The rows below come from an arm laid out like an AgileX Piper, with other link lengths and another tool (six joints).
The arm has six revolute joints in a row. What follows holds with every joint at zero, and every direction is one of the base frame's.
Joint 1 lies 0.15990 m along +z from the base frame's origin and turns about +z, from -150.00 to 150.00 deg.
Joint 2 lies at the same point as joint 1 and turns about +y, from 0.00 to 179.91 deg.
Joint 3 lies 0.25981 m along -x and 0.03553 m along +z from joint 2 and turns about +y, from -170.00 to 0.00 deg.
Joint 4 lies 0.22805 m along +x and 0.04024 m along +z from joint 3 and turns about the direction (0.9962, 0, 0.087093), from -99.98 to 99.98 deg.
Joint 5 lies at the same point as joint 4 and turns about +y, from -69.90 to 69.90 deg.
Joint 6 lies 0.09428 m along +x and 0.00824 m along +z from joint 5 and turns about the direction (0.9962, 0, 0.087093), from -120.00 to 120.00 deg.
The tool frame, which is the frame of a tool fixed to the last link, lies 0.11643 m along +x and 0.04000 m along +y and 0.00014 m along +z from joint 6; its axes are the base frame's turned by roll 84.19, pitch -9.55 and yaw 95.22 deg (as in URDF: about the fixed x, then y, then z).
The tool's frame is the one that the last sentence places.
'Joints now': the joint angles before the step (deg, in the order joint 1, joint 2, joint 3, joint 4, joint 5, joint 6). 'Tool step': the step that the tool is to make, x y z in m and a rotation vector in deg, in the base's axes. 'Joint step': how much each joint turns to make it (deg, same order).
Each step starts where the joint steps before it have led.
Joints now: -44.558, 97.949, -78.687, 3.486, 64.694, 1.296
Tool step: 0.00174, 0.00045, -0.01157, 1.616, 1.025, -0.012
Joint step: -0.001, 2.082, 0.001, 0.476, -0.211, -0.130
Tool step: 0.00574, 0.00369, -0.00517, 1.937, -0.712, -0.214
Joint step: 0.000, 1.239, -0.003, 2.041, -0.352, -0.417
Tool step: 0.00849, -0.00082, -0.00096, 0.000, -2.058, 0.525
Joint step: 0.002, 0.582, 0.002, 1.811, -1.922, -1.323
